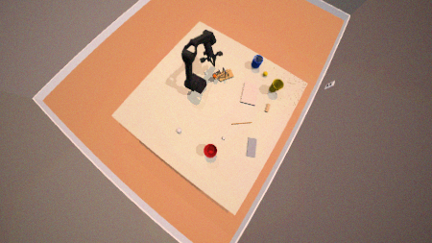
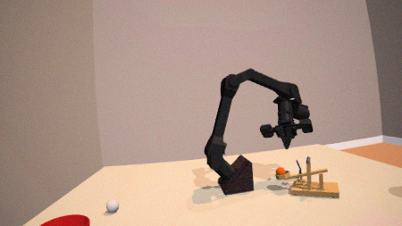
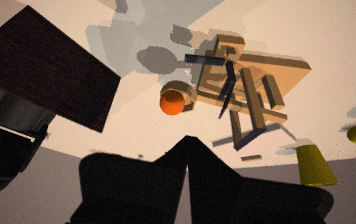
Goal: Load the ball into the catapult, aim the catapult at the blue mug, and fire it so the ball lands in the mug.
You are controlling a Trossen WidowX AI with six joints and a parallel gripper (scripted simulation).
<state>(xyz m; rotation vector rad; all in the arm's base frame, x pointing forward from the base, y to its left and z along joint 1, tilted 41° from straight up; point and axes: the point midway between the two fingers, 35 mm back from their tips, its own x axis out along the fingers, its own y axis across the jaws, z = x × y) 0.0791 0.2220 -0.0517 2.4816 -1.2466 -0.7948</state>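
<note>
Now: gripper tip 3 cm short of the orange ball, 4 cm to the left of it and 7 cm above it. The rest, counted from my gripper tip: wooden catapult (6 cm ahead, 1 cm to the left, 8 cm below); then blue mug (30 cm ahead, 28 cm to the left, 10 cm below); then pale flat plate (37 cm ahead, 2 cm to the right, 12 cm below).
</note>
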